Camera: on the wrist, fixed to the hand. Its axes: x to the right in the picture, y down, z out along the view.
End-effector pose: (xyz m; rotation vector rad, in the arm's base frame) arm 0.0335 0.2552 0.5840 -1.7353 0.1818 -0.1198
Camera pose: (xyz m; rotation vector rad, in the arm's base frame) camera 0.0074 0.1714 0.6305 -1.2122 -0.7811 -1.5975
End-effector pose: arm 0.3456 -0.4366 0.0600 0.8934 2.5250 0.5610
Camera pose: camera 0.2919 -0.4876 0.1262 -1.2747 2.7992 -0.0798
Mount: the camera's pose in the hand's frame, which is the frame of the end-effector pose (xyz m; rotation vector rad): -0.0108 -0.0306 -0.0939 0.2512 0.5108 -1.5130
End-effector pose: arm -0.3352 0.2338 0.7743 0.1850 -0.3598 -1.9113
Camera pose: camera -0.3303 0.2389 0.6752 -1.1745 0.0450 2.6168
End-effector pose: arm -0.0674 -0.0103 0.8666 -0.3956 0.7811 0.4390
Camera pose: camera -0.1131 -0.0848 0.8193 -0.7478 0.7964 -1.2022
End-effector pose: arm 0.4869 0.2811 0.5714 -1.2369 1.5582 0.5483
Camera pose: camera 0.4734 0.1972 0.6229 -1.9772 0.6079 -0.9536
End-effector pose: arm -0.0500 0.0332 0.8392 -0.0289 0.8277 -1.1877
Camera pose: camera -0.1306 0.0664 0.7914 -0.1722 1.0948 -2.8007
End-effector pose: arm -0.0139 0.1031 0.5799 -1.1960 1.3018 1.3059
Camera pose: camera 0.0209 0.0105 0.5895 -1.7614 0.4618 -0.2592
